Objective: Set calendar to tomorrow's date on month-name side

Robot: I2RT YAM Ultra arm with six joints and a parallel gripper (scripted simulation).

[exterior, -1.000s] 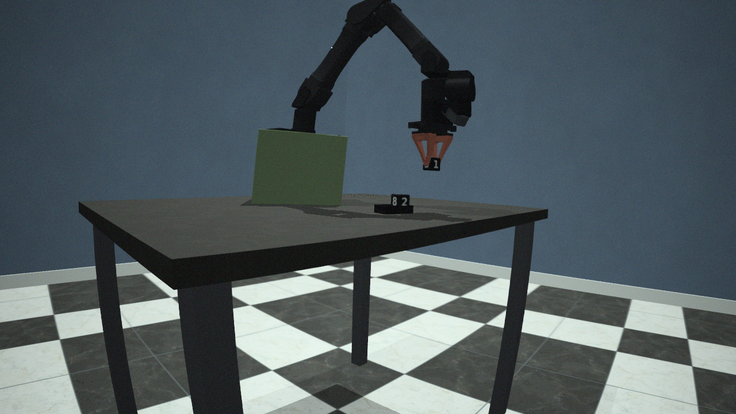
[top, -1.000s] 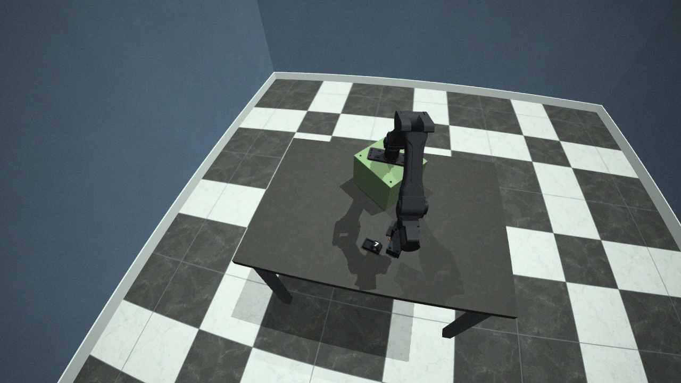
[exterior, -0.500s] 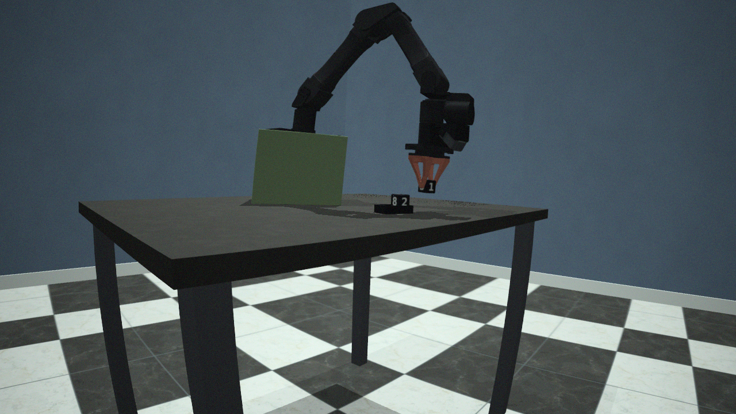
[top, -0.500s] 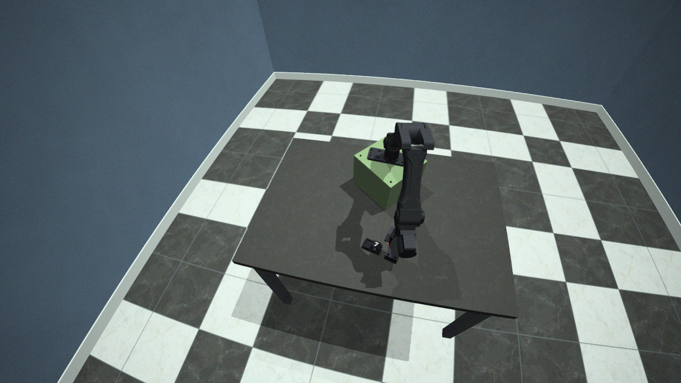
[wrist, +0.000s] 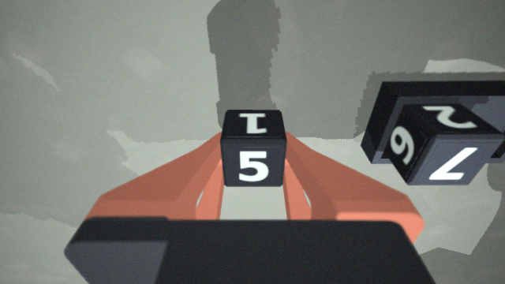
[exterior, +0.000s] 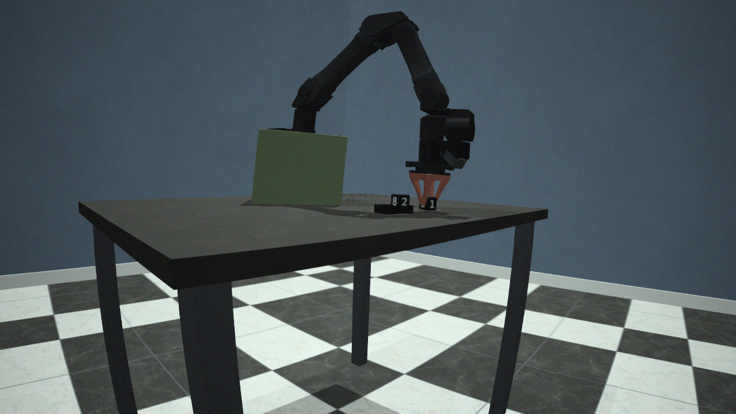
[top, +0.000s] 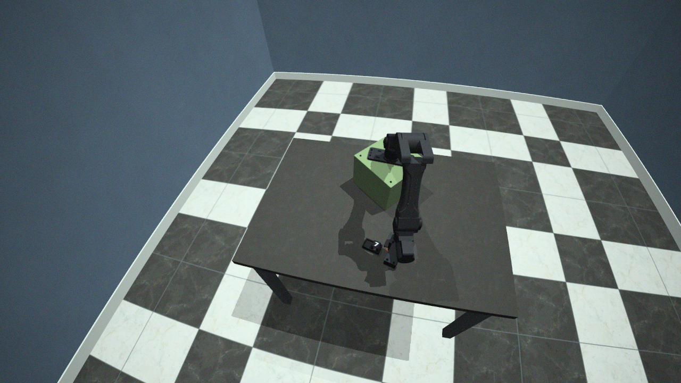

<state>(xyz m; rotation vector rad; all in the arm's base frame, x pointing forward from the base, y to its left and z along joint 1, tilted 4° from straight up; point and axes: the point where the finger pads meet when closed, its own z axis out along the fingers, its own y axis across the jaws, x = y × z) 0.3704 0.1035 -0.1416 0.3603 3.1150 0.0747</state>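
The black tray is 100 mm to the right of my hand, 20 mm behind it and 10 mm below it. Round my hand: calendar cube: right at my hand.
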